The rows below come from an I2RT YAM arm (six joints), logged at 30 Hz.
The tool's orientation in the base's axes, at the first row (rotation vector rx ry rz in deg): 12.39 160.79 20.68
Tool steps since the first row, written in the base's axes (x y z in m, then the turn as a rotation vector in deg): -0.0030 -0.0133 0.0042 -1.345 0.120 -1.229; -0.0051 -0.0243 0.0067 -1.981 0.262 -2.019; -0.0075 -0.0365 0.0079 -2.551 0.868 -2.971; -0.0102 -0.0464 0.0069 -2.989 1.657 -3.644; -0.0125 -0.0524 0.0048 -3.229 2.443 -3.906; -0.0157 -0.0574 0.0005 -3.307 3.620 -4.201; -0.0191 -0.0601 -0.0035 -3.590 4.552 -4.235; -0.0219 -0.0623 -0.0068 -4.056 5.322 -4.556; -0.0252 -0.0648 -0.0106 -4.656 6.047 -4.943; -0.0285 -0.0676 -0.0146 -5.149 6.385 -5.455; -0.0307 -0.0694 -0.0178 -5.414 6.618 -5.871
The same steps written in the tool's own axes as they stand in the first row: -0.0008 -0.0119 -0.0078 1.631 -0.362 0.737; -0.0016 -0.0220 -0.0132 2.476 -0.508 1.297; -0.0019 -0.0336 -0.0178 3.389 -0.246 2.131; -0.0009 -0.0437 -0.0199 4.135 0.281 2.790; 0.0007 -0.0502 -0.0200 4.579 0.936 3.132; 0.0040 -0.0565 -0.0182 4.953 1.975 3.642; 0.0078 -0.0605 -0.0162 5.402 2.827 3.792; 0.0110 -0.0638 -0.0145 6.072 3.427 4.113; 0.0147 -0.0676 -0.0126 6.880 3.951 4.443; 0.0184 -0.0717 -0.0106 7.549 4.083 4.835; 0.0210 -0.0746 -0.0087 7.957 4.165 5.187
